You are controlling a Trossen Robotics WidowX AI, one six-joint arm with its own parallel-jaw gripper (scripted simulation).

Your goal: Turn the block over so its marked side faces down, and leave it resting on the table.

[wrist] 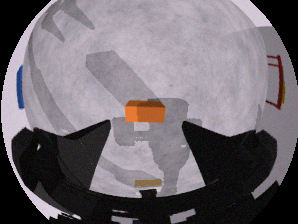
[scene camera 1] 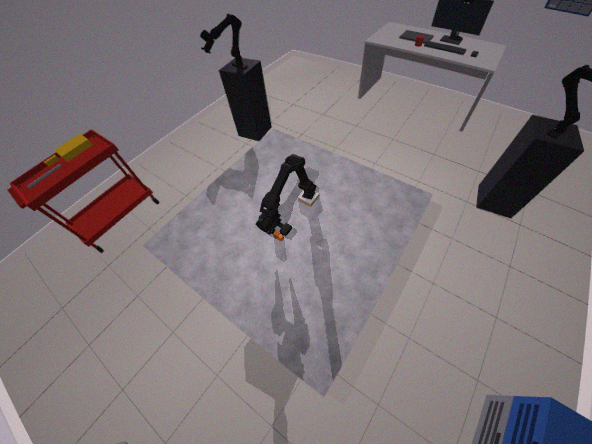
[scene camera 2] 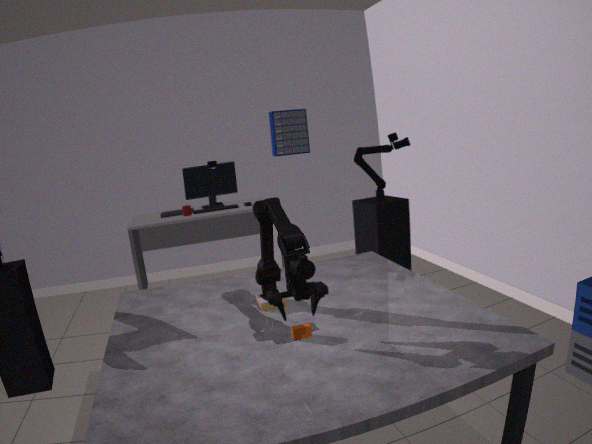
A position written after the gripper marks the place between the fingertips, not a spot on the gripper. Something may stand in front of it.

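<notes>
The gripper (scene camera 2: 299, 318), which also appears in the wrist view (wrist: 147, 124), is open and holds nothing. The scene includes an orange block (wrist: 135, 110) as well.
</notes>
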